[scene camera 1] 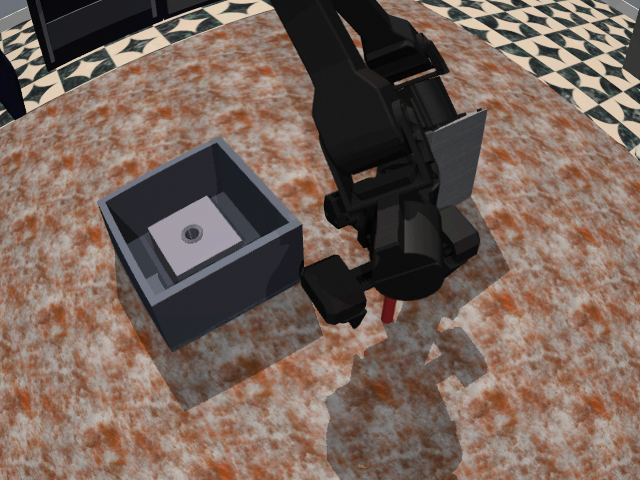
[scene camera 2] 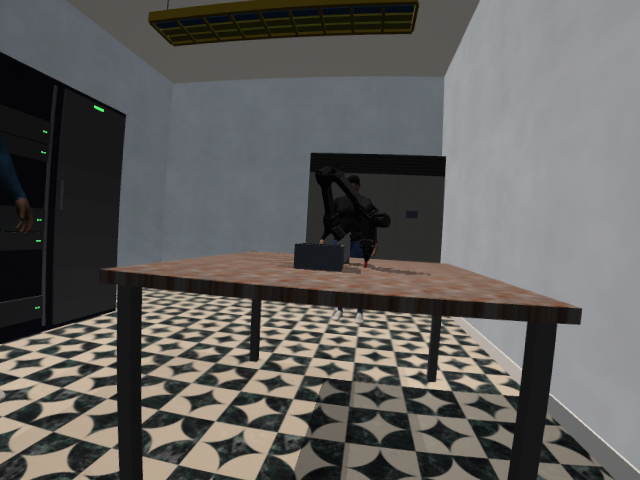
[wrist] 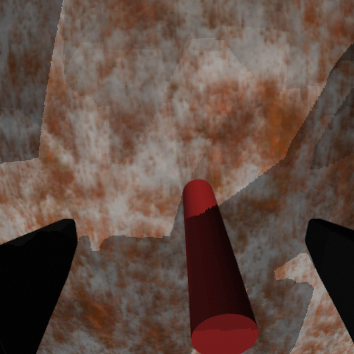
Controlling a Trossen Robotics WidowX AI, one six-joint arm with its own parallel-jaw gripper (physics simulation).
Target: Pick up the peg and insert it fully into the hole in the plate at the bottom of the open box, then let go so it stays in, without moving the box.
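Frame: origin at the arm's base, x ahead, y left, z up, level; centimetres.
Seen in the pictures: gripper, fingertip midpoint: [scene camera 1: 388, 308] [scene camera 2: 366, 261] [wrist: 194, 231]; arm's base at its link origin: [scene camera 1: 437, 125] [scene camera 2: 342, 238].
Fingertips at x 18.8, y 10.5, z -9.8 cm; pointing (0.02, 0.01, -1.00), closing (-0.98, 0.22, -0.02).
Pixels of each thing's middle, then the offset from my fingertips to it. Level surfaces: height alone.
- red peg at the middle of its body: [wrist: 206, 238] [scene camera 1: 390, 299] [scene camera 2: 366, 258] dx -0.4, dy -0.3, dz +1.1 cm
- open dark grey box at the middle of its body: [scene camera 1: 193, 238] [scene camera 2: 320, 256] dx +11.5, dy -21.3, dz +2.0 cm
- pale plate at the middle of its body: [scene camera 1: 195, 246] dx +11.5, dy -21.3, dz +0.5 cm
- table at its surface level: dz -2.9 cm
The red peg [scene camera 1: 388, 311] [scene camera 2: 366, 265] [wrist: 212, 260] stands upright on the table, right of the box. My gripper [scene camera 1: 400, 289] [scene camera 2: 366, 252] [wrist: 194, 231] is open, above and around the peg's upper part. In the wrist view the peg is between the two fingers, a little right of the middle, with a gap on both sides. In scene camera 1 the gripper hides the peg's top. The open dark grey box [scene camera 1: 235, 294] [scene camera 2: 318, 257] holds a pale plate [scene camera 1: 173, 245] with a round, empty hole [scene camera 1: 191, 234]. The box's inside is hidden in scene camera 2.
A grey upright block [scene camera 1: 457, 162] stands behind the gripper, partly hidden by the arm. The box's near right corner is close to the gripper's left finger in scene camera 1. The table [scene camera 1: 77, 403] [scene camera 2: 248, 279] has a mottled orange and white top. A person stands behind the arm in scene camera 2.
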